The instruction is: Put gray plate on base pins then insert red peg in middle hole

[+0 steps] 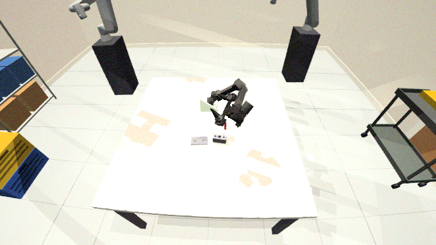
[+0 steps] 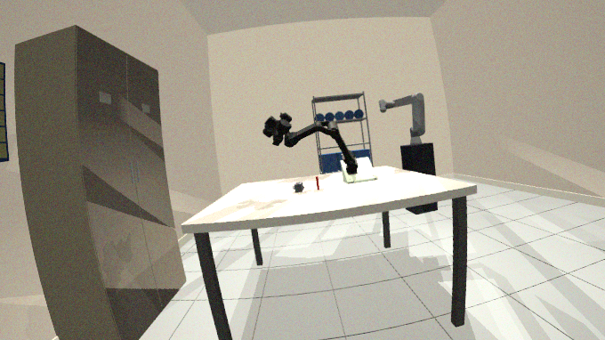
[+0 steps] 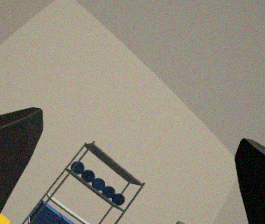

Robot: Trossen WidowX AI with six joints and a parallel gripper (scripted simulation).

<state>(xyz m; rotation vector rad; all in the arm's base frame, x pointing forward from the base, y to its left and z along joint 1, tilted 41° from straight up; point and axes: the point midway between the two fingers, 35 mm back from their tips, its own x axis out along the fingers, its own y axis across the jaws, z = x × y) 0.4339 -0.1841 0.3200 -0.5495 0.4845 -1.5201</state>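
Right now the gray plate is 8 cm behind my gripper tip, 3 cm to the left of it and 42 cm below it. Round my gripper tip: red peg 19 cm behind, 7 cm to the left, 42 cm below; dark base 8 cm behind, 12 cm to the right, 45 cm below.
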